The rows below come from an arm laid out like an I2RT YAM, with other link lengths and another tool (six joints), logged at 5 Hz.
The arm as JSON. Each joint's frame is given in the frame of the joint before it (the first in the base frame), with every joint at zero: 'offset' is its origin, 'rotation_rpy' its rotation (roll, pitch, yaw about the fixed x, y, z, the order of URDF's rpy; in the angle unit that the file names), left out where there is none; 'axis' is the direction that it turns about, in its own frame. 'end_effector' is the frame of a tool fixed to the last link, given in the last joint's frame.
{
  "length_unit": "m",
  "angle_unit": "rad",
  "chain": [
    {
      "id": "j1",
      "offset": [
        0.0,
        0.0,
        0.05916
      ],
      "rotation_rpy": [
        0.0,
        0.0,
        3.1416
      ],
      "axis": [
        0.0,
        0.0,
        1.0
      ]
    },
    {
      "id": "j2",
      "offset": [
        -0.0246,
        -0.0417,
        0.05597
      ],
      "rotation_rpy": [
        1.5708,
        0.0,
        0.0
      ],
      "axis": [
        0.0,
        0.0,
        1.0
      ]
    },
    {
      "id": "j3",
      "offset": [
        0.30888,
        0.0,
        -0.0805
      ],
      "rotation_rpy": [
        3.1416,
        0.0,
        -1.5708
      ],
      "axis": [
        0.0,
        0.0,
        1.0
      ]
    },
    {
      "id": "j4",
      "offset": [
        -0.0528,
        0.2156,
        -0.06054
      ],
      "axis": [
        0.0,
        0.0,
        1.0
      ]
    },
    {
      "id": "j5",
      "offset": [
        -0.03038,
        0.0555,
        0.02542
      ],
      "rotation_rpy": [
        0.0,
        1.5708,
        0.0
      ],
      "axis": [
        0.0,
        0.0,
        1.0
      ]
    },
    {
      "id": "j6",
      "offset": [
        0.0,
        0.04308,
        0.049
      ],
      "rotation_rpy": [
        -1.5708,
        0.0,
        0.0
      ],
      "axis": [
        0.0,
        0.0,
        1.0
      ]
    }
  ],
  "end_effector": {
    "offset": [
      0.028,
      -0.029,
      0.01
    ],
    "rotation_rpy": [
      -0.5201,
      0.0,
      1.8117
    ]
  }
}
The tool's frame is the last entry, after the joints.
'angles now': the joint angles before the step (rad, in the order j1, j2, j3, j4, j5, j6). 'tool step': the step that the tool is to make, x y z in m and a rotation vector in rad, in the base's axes. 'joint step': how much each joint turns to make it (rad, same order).
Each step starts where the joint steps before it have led.
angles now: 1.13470 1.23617 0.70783 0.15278 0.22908 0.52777
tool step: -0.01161 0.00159 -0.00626 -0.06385 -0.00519 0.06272
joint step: 0.05035 0.00838 0.00228 -0.04273 0.00037 -0.03357
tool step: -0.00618 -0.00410 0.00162 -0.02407 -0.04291 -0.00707
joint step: 0.03621 -0.02670 0.00077 -0.02747 0.05949 -0.02747
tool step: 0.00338 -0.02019 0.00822 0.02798 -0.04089 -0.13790
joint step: -0.01141 -0.09385 -0.01755 -0.04464 0.12744 0.02556
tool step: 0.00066 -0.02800 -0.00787 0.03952 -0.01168 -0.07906
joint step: -0.04962 -0.11137 -0.08927 0.01223 0.02591 0.01602
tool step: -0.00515 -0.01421 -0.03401 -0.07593 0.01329 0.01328
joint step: -0.00911 -0.01642 -0.12816 0.04880 -0.01369 -0.02821
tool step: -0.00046 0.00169 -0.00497 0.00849 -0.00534 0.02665
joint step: -0.00227 0.01261 -0.02631 0.05455 -0.02591 -0.01411
